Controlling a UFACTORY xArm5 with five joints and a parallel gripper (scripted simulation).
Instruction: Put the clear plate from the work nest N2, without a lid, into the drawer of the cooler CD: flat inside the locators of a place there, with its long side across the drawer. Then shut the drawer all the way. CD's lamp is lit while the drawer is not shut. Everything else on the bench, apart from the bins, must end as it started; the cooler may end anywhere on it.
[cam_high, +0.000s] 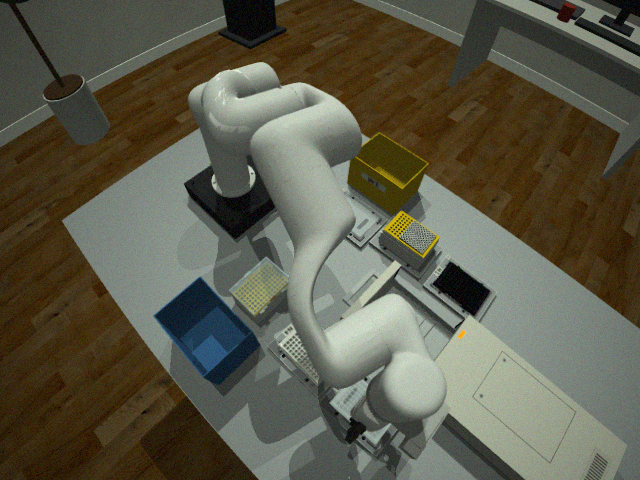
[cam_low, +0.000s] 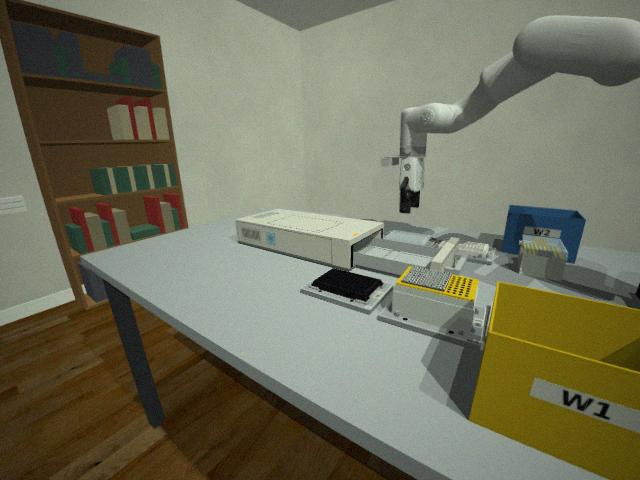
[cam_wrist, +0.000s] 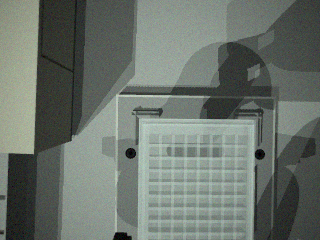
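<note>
Right now the clear plate is 100 mm below my hand. Round my hand: cooler CD: 120 mm ahead, 190 mm to the left, 80 mm below; drawer: 30 mm behind, 200 mm to the left, 80 mm below; white plate: 170 mm behind, 10 mm to the left, 100 mm below.
</note>
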